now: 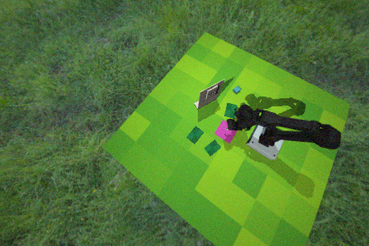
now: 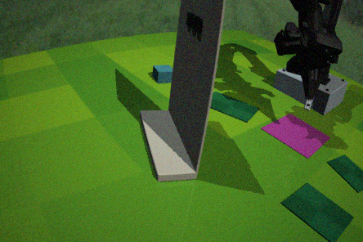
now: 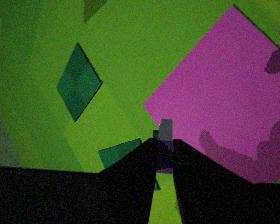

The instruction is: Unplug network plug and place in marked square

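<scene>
The magenta marked square lies 1 cm behind my gripper tip and 8 cm below it. The rest, counted from my gripper tip: upright panel (20 cm ahead, 13 cm to the right, 4 cm above).
</scene>
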